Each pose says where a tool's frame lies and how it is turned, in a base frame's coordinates. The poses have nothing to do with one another.
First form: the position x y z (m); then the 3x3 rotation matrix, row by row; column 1 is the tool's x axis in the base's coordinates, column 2 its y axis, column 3 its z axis. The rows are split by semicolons.
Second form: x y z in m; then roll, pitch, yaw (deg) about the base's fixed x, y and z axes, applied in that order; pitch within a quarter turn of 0, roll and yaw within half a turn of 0. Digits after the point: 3 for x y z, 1 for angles.
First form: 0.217 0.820 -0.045; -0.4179 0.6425 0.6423; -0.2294 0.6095 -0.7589; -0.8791 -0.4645 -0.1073
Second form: 0.217 0.820 -0.045 -103.0 61.5 -151.2
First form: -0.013 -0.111 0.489; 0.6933 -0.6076 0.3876; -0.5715 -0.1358 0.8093; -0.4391 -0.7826 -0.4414
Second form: -0.013 -0.111 0.489 -119.4 26.0 -39.5
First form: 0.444 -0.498 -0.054; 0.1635 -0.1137 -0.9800; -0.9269 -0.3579 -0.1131; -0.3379 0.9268 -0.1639
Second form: 0.444 -0.498 -0.054 100.0 19.7 -80.0
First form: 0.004 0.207 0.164; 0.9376 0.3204 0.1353; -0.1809 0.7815 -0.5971; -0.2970 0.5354 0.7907
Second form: 0.004 0.207 0.164 34.1 17.3 -10.9
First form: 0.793 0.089 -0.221; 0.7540 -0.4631 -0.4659; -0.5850 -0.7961 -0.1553; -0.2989 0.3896 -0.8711
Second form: 0.793 0.089 -0.221 155.9 17.4 -37.8
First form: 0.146 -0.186 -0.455; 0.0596 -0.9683 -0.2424; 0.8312 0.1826 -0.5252; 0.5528 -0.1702 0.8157
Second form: 0.146 -0.186 -0.455 -11.8 -33.6 85.9
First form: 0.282 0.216 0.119; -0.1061 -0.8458 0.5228; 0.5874 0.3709 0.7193; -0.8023 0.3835 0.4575
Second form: 0.282 0.216 0.119 40.0 53.3 100.2
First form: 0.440 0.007 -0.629; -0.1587 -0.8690 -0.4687; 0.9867 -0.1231 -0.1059; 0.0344 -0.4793 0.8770
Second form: 0.440 0.007 -0.629 -28.7 -2.0 99.1
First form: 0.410 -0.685 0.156; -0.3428 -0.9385 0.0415; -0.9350 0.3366 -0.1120; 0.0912 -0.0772 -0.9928
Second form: 0.410 -0.685 0.156 -175.6 -5.2 -110.1
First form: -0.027 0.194 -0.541; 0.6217 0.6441 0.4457; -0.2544 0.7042 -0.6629; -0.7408 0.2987 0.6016
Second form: -0.027 0.194 -0.541 26.4 47.8 -22.3
